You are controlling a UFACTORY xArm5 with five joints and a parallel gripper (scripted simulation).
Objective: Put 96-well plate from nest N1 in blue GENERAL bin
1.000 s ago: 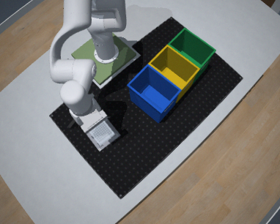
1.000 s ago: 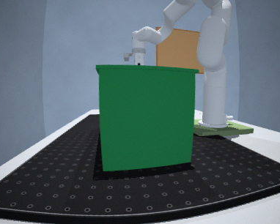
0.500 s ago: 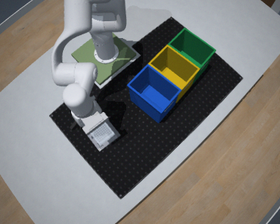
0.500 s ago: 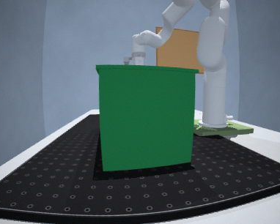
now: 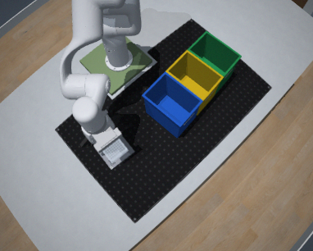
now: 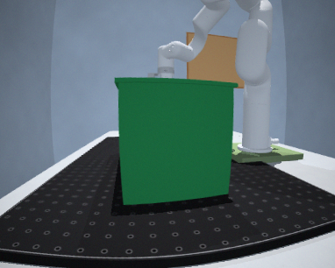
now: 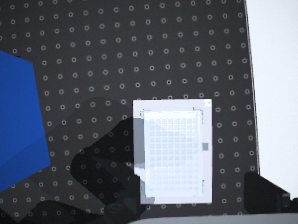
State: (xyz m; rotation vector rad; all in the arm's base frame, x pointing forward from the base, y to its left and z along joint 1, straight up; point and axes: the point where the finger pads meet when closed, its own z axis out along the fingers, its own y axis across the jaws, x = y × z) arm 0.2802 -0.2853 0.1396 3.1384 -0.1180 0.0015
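Now: hand 130 mm above the 96-well plate. The rest, counted from my hand: blue bin: 70 mm ahead, 270 mm to the left, 60 mm below; then yellow bin: 60 mm ahead, 400 mm to the left, 60 mm below; then plate nest N1: 140 mm below.
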